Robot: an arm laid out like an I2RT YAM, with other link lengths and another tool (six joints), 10 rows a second.
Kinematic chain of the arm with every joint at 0, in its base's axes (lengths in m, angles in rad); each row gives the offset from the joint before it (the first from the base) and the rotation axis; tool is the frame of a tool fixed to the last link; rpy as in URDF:
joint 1: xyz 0 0 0.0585 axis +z
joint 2: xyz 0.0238 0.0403 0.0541 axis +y
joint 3: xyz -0.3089 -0.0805 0 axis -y
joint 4: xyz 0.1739 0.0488 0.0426 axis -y
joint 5: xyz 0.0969 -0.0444 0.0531 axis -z
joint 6: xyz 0.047 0 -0.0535 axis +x
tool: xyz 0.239 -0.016 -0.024 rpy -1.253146 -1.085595 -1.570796
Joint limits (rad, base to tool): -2.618..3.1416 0..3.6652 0..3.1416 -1.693..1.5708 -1.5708..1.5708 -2.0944..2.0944
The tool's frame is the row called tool.
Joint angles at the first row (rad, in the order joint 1, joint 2, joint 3, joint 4, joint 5, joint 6):
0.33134, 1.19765, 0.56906, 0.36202, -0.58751, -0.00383
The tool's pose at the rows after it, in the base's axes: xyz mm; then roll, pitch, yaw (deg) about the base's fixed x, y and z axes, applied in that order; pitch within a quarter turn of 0, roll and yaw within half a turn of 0:
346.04 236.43 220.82 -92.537 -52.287 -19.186
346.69 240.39 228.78 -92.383 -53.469 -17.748
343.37 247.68 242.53 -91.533 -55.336 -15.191
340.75 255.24 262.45 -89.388 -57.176 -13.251
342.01 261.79 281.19 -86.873 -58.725 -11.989
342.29 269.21 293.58 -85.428 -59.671 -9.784
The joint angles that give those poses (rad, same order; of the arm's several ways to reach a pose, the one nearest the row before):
0.32827, 1.20780, 0.58160, 0.36067, -0.59993, -0.01145
0.31852, 1.21861, 0.61768, 0.33842, -0.63274, -0.03643
0.29823, 1.23227, 0.66911, 0.30841, -0.70431, -0.07524
0.26794, 1.25556, 0.73687, 0.28209, -0.79713, -0.10471
0.23786, 1.29531, 0.80387, 0.27633, -0.88605, -0.12241
0.21979, 1.34011, 0.87003, 0.26002, -0.96358, -0.14156

